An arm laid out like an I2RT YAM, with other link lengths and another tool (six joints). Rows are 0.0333 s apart.
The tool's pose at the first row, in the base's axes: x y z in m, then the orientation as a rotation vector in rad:
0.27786 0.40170 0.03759 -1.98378 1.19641 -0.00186
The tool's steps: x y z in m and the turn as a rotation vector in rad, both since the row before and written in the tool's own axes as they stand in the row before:
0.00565 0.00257 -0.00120 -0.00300 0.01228 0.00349
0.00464 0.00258 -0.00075 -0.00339 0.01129 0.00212
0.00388 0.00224 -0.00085 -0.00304 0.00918 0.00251
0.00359 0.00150 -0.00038 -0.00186 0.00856 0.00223
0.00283 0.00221 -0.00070 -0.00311 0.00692 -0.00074
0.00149 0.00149 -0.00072 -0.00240 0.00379 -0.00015
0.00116 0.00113 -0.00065 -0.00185 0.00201 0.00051
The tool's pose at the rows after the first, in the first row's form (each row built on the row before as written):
0.27862 0.39616 0.03465 -1.98694 1.20837 -0.01050
0.27894 0.39162 0.03182 -1.99100 1.21843 -0.01864
0.27903 0.38764 0.02959 -1.99404 1.22746 -0.02471
0.27967 0.38432 0.02763 -1.99607 1.23554 -0.03104
0.27923 0.38121 0.02575 -2.00066 1.23994 -0.03644
0.27861 0.37929 0.02482 -2.00361 1.24277 -0.03885
0.27811 0.37774 0.02418 -2.00530 1.24501 -0.03949

